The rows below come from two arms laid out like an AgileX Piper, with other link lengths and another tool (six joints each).
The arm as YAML. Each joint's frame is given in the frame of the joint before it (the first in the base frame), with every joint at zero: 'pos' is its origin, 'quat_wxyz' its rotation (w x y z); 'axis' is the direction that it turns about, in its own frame. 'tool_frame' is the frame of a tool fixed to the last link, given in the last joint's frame.
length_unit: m
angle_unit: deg
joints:
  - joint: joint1
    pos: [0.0, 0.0, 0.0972]
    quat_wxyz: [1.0, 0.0, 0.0, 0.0]
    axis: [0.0, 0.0, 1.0]
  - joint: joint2
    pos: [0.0, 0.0, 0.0]
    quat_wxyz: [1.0, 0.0, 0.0, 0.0]
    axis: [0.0, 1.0, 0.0]
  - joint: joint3
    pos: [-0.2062, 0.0, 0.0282]
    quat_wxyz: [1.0, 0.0, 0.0, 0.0]
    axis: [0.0, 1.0, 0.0]
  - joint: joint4
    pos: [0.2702, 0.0, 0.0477]
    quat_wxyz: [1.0, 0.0, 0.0, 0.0]
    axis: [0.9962, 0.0, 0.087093]
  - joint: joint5
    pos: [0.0, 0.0, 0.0]
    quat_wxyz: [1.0, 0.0, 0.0, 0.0]
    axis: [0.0, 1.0, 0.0]
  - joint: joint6
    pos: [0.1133, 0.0, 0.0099]
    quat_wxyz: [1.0, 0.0, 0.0, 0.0]
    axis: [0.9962, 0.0, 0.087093]
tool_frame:
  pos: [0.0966, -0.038, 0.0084]
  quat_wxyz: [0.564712, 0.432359, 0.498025, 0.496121]
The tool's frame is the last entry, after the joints.
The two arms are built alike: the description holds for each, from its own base.
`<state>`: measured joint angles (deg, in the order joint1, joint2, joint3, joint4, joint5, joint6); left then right.
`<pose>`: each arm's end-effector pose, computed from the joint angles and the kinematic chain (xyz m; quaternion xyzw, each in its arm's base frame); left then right.
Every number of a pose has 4 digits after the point. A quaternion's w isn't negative.
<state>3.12 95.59 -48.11 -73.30 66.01 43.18 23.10 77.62 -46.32 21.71 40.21 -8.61</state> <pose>0.3006 -0.1864 0.0675 0.5273 0.6755 -0.3180 0.4056 0.2945 0.1406 0.0100 0.5152 0.8142 0.2658 0.0331</pose>
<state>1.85 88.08 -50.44 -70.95 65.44 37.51 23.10 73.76 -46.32 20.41 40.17 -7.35</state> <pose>0.3066 -0.1903 0.1098 0.5438 0.6631 -0.2841 0.4289 0.2998 0.1396 0.0315 0.5109 0.8082 0.2874 0.0559</pose>
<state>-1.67 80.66 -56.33 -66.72 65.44 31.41 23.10 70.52 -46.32 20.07 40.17 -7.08</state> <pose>0.3037 -0.2054 0.1679 0.5855 0.6251 -0.2399 0.4571 0.3029 0.1401 0.0502 0.5045 0.8033 0.3082 0.0725</pose>
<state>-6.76 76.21 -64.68 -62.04 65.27 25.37 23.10 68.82 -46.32 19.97 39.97 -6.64</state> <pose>0.2935 -0.2273 0.2264 0.6258 0.5794 -0.1989 0.4827 0.3045 0.1403 0.0603 0.5034 0.7982 0.3207 0.0812</pose>
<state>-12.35 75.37 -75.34 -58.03 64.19 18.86 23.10 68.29 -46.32 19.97 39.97 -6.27</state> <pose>0.2849 -0.2512 0.2859 0.6460 0.5394 -0.1667 0.5138 0.3046 0.1404 0.0633 0.5048 0.7957 0.3245 0.0827</pose>
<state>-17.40 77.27 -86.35 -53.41 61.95 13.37 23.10 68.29 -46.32 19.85 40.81 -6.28</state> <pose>0.2820 -0.2714 0.3354 0.6536 0.5083 -0.1323 0.5450 0.3021 0.1399 0.0617 0.5043 0.7985 0.3192 0.0784</pose>
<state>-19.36 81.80 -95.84 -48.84 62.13 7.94 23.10 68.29 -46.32 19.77 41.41 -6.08</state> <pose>0.2928 -0.2798 0.3571 0.6524 0.5101 -0.1146 0.5486 0.3001 0.1395 0.0605 0.5055 0.7996 0.3155 0.0748</pose>
